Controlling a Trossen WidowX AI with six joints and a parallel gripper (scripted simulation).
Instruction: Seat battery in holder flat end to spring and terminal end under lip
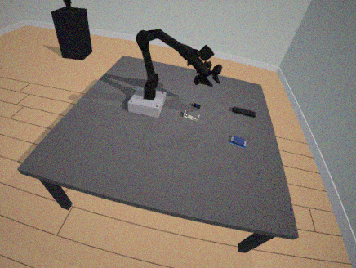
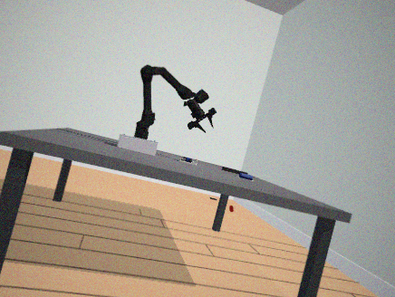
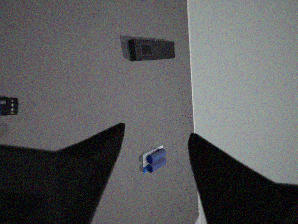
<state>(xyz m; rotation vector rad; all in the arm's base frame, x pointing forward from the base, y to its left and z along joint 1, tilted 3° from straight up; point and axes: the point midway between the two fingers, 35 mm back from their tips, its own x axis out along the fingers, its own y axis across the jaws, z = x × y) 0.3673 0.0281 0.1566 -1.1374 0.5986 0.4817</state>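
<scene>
My gripper tip is now 8 cm past the battery, 4 cm to the right of it and 20 cm above it. From my gripper tip the other things lie so: black bar 26 cm ahead, 7 cm to the left, 20 cm below.
</scene>
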